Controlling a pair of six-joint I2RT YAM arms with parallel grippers.
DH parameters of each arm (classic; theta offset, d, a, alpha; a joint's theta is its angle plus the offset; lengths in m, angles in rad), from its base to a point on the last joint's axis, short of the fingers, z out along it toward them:
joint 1: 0 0.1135 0.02 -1.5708
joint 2: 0 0 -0.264 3.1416
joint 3: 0.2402 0 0.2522 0
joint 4: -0.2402 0 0.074 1.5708
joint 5: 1.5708 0 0 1.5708
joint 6: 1.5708 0.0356 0 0
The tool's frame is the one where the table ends.
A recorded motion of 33 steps. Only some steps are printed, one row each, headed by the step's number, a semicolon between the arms.
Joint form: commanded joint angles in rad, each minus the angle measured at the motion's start. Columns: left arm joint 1, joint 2, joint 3, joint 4, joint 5, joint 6; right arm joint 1, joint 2, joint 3, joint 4, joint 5, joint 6.
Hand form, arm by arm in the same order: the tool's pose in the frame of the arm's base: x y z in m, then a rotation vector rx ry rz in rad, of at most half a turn. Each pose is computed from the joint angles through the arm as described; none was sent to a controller.
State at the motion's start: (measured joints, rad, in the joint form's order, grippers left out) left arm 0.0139 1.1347 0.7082 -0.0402 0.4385 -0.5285; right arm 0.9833 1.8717 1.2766 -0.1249 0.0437 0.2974
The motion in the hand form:
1: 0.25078 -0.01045 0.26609 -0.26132 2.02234 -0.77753; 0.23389 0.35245 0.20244 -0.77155 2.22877 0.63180
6: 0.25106 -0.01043 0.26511 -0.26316 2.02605 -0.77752; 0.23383 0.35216 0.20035 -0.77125 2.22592 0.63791
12: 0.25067 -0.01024 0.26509 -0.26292 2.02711 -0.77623; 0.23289 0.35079 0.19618 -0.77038 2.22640 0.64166
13: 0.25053 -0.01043 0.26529 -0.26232 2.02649 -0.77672; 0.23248 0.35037 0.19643 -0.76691 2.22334 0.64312
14: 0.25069 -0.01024 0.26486 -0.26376 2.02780 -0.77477; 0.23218 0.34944 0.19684 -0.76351 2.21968 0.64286
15: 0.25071 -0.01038 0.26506 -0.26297 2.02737 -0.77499; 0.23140 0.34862 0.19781 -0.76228 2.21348 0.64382
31: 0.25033 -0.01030 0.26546 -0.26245 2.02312 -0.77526; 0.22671 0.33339 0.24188 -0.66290 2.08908 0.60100
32: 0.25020 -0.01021 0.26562 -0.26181 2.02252 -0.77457; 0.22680 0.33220 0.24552 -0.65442 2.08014 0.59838
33: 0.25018 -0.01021 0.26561 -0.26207 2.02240 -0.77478; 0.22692 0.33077 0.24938 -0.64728 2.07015 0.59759
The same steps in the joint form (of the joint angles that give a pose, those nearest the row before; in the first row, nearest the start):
1: 0.0067 -0.0133 0.0095 0.0143 0.0155 -0.0023; 0.0040 0.0229 0.0111 0.0282 -0.0152 0.0102
6: 0.0068 -0.0108 0.0085 0.0138 0.0155 -0.0022; 0.0035 0.0243 0.0026 0.0422 -0.0188 0.0107
12: 0.0076 -0.0124 0.0081 0.0112 0.0156 -0.0007; 0.0033 0.0243 -0.0156 0.0612 -0.0212 0.0125
13: 0.0068 -0.0133 0.0081 0.0112 0.0154 -0.0011; 0.0037 0.0214 -0.0198 0.0664 -0.0194 0.0139
14: 0.0074 -0.0121 0.0077 0.0111 0.0141 -0.0004; 0.0033 0.0171 -0.0254 0.0716 -0.0170 0.0140
15: 0.0068 -0.0122 0.0082 0.0111 0.0140 -0.0004; 0.0040 0.0110 -0.0314 0.0773 -0.0148 0.0128
31: 0.0071 -0.0149 0.0066 0.0144 0.0140 -0.0015; 0.0023 -0.1131 -0.0496 0.0915 0.0920 -0.0011
32: 0.0075 -0.0157 0.0066 0.0142 0.0140 -0.0007; 0.0011 -0.1213 -0.0481 0.0909 0.0991 -0.0021
33: 0.0075 -0.0158 0.0065 0.0143 0.0140 -0.0010; -0.0007 -0.1305 -0.0471 0.0912 0.1040 -0.0042

